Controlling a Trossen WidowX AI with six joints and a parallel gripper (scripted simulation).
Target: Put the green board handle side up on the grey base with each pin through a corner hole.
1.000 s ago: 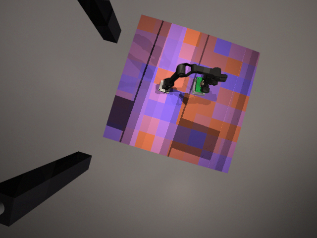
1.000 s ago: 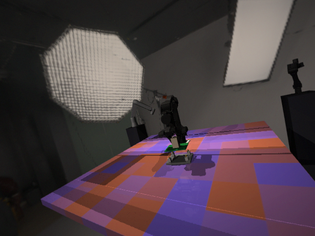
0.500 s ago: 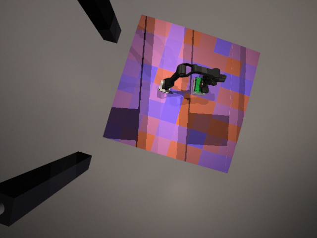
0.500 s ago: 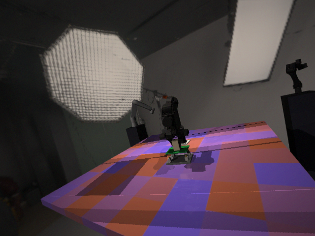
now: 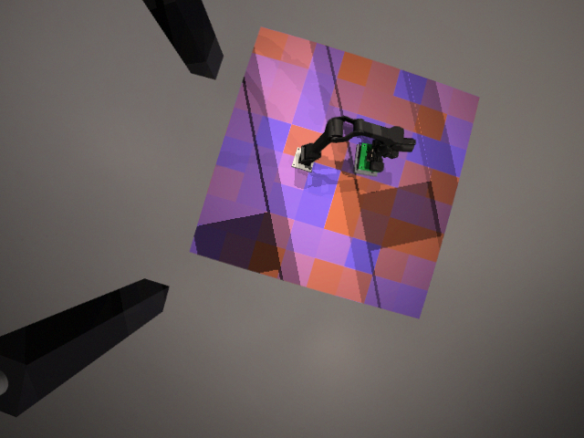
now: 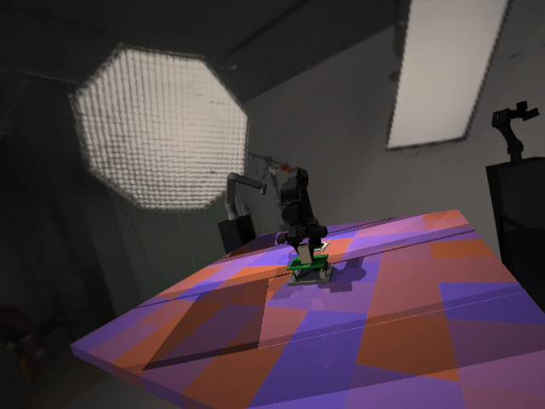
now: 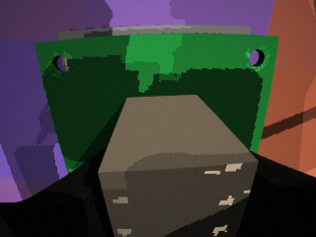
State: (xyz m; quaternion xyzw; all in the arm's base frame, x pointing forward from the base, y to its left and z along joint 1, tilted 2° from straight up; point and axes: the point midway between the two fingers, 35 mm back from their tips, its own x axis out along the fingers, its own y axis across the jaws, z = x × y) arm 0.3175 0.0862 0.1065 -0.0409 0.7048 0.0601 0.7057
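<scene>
My gripper tip is now 70 mm above the grey base. Round my gripper tip: green board right at my gripper tip.
</scene>
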